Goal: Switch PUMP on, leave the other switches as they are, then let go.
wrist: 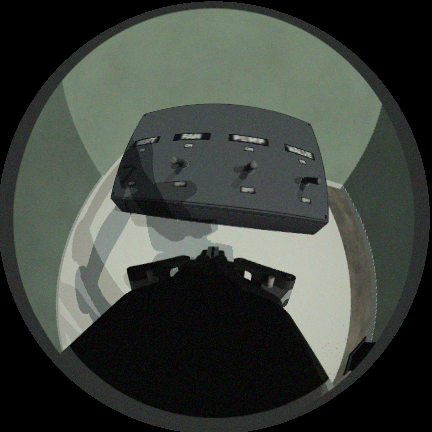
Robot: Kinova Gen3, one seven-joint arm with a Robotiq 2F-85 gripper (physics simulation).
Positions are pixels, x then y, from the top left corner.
my gripper: 212, 253
dark grey switch panel: 216, 140
